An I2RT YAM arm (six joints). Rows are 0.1 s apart.
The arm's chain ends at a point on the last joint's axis. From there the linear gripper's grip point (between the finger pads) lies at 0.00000 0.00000 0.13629 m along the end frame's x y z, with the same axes.
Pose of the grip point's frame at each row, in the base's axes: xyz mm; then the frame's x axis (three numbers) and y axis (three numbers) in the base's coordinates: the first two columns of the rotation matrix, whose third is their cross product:
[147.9 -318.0 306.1 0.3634 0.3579 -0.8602 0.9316 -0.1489 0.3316]
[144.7 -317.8 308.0 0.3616 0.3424 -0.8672 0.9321 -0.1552 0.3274]
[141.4 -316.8 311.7 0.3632 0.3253 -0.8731 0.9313 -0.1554 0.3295]
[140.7 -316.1 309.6 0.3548 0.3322 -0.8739 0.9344 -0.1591 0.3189]
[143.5 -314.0 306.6 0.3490 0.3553 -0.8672 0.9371 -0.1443 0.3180]
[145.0 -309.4 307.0 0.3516 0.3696 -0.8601 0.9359 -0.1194 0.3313]
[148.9 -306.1 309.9 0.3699 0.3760 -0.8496 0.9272 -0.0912 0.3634]
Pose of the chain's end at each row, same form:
[149.2 -192.4 358.9 0.3634 0.3579 -0.8602 0.9316 -0.1489 0.3316]
[147.8 -191.5 359.1 0.3616 0.3424 -0.8672 0.9321 -0.1552 0.3274]
[145.3 -189.7 360.7 0.3632 0.3253 -0.8731 0.9313 -0.1554 0.3295]
[145.2 -189.4 359.6 0.3548 0.3322 -0.8739 0.9344 -0.1591 0.3189]
[145.2 -188.1 358.8 0.3490 0.3553 -0.8672 0.9371 -0.1443 0.3180]
[142.3 -183.8 359.9 0.3516 0.3696 -0.8601 0.9359 -0.1194 0.3313]
[140.8 -180.4 362.0 0.3699 0.3760 -0.8496 0.9272 -0.0912 0.3634]

